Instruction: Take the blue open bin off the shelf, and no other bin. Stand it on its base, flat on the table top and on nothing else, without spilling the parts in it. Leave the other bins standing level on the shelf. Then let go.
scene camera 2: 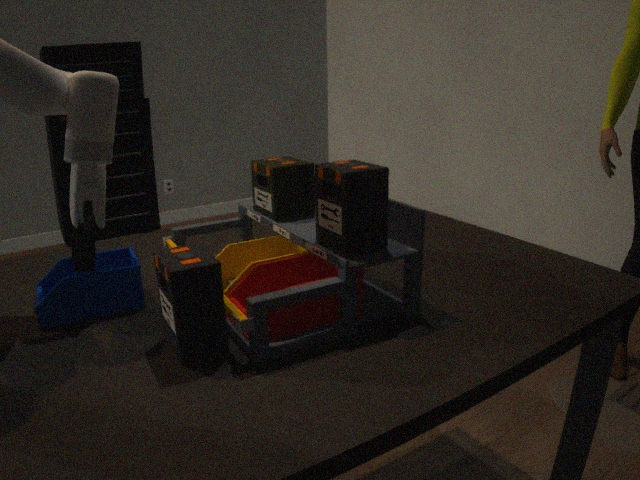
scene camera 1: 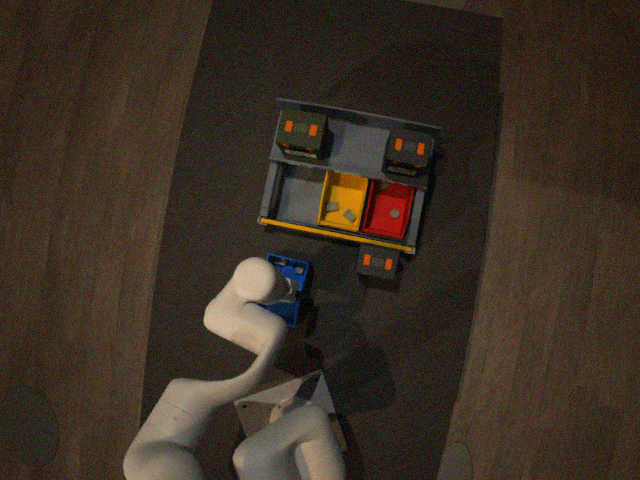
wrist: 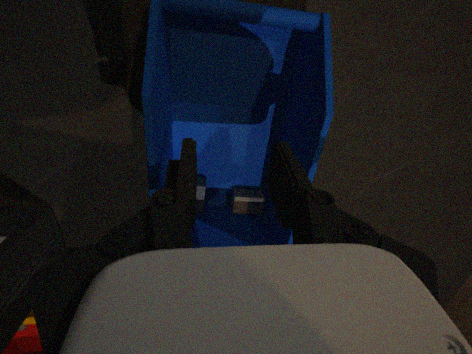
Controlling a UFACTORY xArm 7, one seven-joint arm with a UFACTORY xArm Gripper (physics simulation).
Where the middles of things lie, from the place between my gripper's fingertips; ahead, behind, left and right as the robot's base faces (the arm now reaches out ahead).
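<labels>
The blue open bin [scene camera 2: 64, 296] is 4 cm below my hand. As for the yellow bin [scene camera 2: 237, 259], it sits 3 cm below my hand, 27 cm ahead of it and 8 cm to the right of it. Then I see the red bin [scene camera 1: 377, 221], 3 cm below my hand, 20 cm to the right of it and 28 cm ahead of it.
</labels>
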